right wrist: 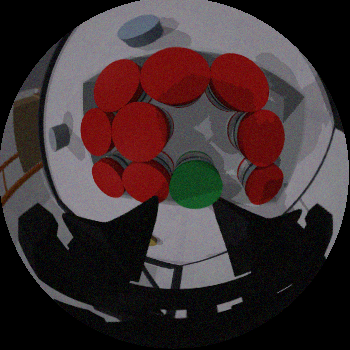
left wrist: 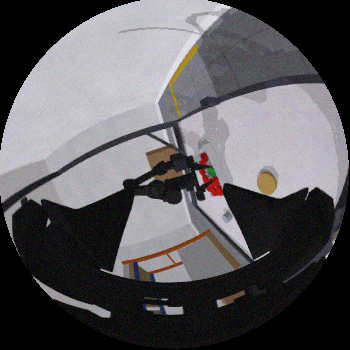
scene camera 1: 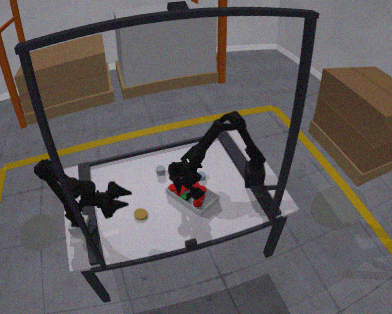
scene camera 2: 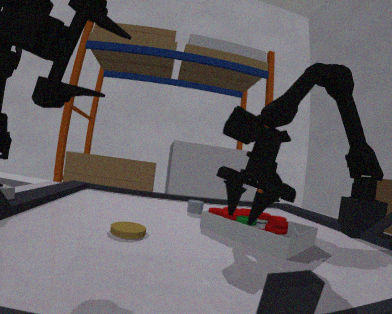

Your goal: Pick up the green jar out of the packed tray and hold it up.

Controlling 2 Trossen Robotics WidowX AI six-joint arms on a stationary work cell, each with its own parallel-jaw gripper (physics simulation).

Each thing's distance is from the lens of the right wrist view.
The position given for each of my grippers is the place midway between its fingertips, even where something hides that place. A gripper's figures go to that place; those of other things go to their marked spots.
my right gripper (right wrist: 186, 200): 10 cm
green jar (right wrist: 195, 183): 9 cm
